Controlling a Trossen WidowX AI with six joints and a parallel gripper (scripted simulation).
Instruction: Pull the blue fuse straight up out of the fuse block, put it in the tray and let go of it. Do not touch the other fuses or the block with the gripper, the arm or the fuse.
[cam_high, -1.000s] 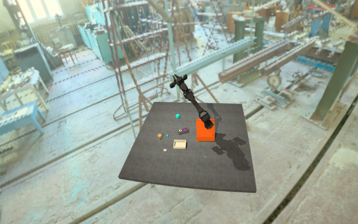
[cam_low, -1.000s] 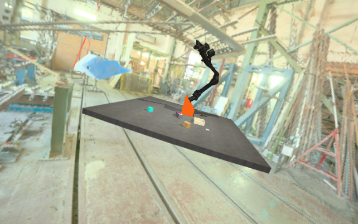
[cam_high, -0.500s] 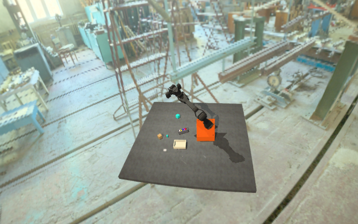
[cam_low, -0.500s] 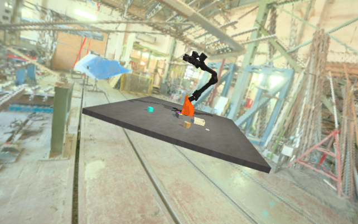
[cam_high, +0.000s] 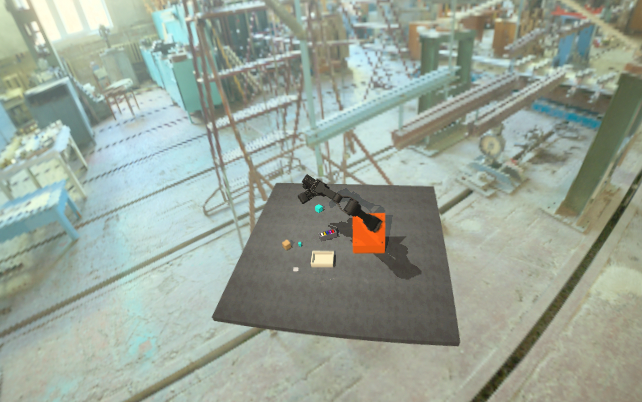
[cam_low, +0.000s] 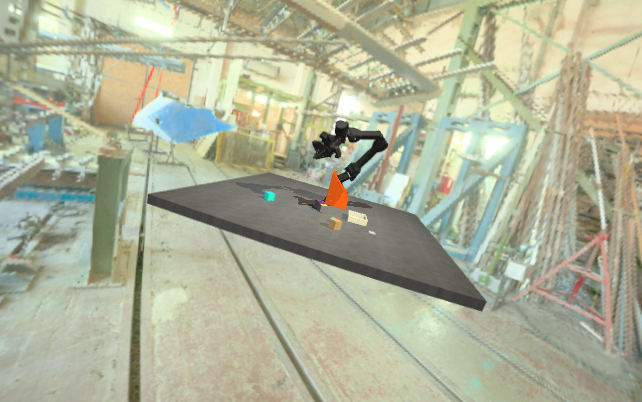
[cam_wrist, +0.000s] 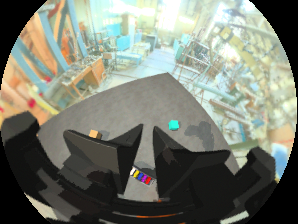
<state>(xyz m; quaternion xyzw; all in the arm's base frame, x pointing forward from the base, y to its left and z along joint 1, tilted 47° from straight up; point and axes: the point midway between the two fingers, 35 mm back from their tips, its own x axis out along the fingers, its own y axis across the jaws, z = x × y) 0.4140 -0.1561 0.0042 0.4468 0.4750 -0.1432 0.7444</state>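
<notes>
The blue fuse is 12 cm behind my gripper tip, 8 cm to the left of it and 25 cm below it. Round my gripper tip: large teal cube: 2 cm behind, 19 cm to the right, 26 cm below; then small teal cube: 5 cm ahead, 17 cm to the left, 26 cm below; then tan cube: 13 cm ahead, 19 cm to the left, 25 cm below.
</notes>
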